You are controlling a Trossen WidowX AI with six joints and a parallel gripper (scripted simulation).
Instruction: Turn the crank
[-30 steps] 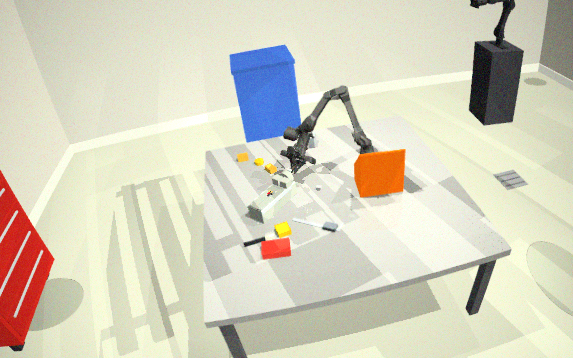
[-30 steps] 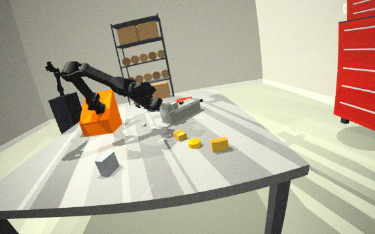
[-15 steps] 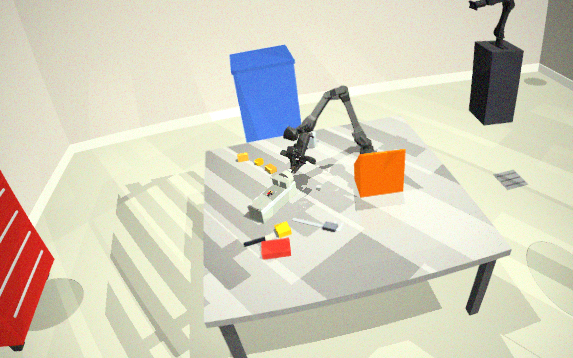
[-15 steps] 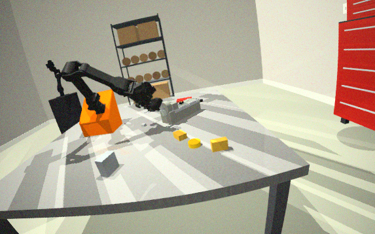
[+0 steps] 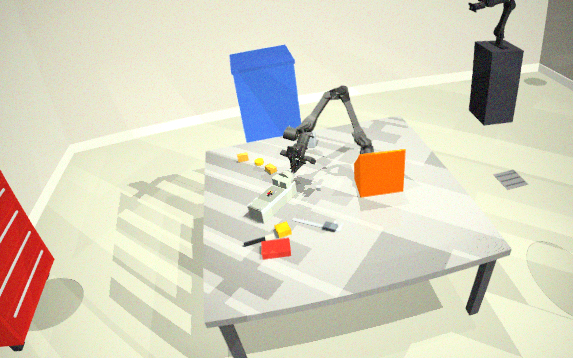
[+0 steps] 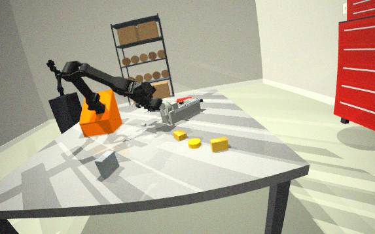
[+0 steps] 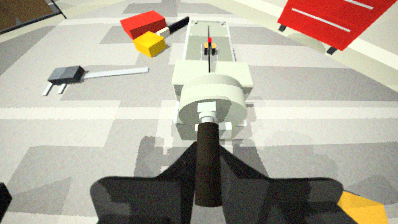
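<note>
The dark brown crank handle lies 10 mm behind my gripper tip, 10 mm to the right of it and 30 mm above it. Round my gripper tip: yellow block 80 mm ahead, 320 mm to the left, 80 mm below; then grey cube 140 mm behind, 410 mm to the right, 60 mm below; then red pointer 130 mm ahead, 130 mm to the left, 10 mm below.
</note>
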